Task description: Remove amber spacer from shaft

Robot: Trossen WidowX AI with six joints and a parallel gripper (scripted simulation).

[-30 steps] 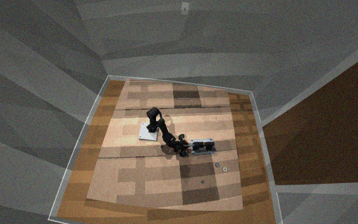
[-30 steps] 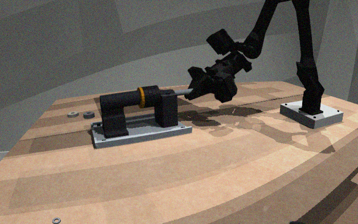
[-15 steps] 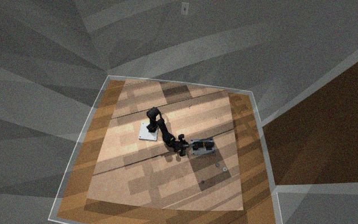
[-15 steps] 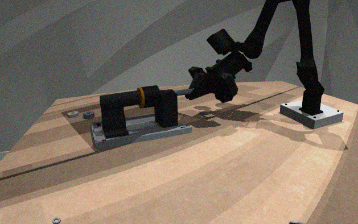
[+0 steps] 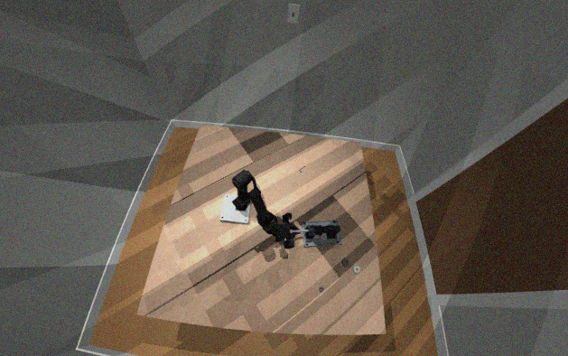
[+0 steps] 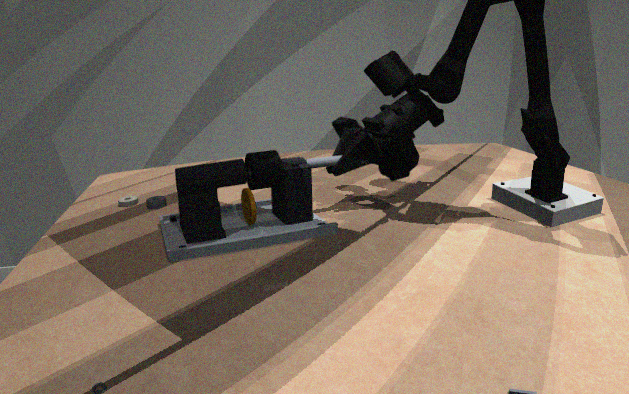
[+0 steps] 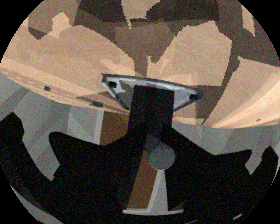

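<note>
My gripper tip is 10 cm short of the dark spacer, 2 cm below it and 1 cm to the right of it. The rest, counted from my gripper tip: amber spacer: 12 cm ahead, 3 cm below, 2 cm to the left; then white ring: 34 cm ahead, 18 cm to the right, 6 cm below.
</note>
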